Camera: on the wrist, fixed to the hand. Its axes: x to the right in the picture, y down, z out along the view.
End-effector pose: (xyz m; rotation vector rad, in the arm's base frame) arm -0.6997 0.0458 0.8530 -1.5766 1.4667 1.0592
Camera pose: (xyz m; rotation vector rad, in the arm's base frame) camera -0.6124 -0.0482 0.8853 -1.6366 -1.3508 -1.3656
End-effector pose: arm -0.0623 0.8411 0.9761 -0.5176 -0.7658 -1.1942
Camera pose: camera -0.1081 0.7353 0.9112 -1.2112 0.2351 1.8182
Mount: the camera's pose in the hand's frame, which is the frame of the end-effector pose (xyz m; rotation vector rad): 0.0090 -0.0778 -0.1066 -0.1438 -0.6593 3.0396
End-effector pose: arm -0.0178 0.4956 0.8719 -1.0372 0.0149 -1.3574
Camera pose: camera -0.1354 0.4359 0.8623 -0.3683 0.7862 1.7104
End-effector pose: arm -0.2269 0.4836 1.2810 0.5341 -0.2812 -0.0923
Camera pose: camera -0.1887 0.4676 1.1554 -0.5670 -1.4042 2.6596
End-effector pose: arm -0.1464 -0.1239 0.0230 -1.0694 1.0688 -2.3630
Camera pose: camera -0.2320 -0.0244 0.0394 0.3713 0.7829 0.5191
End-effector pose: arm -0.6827 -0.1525 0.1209 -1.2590 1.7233 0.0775
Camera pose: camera -0.6927 -0.2528 0.2066 1.9710 1.2125 1.8104
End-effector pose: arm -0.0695 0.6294 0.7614 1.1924 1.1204 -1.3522
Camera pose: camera -0.1370 0.7420 0.7450 0.7131 -1.2393 0.8695
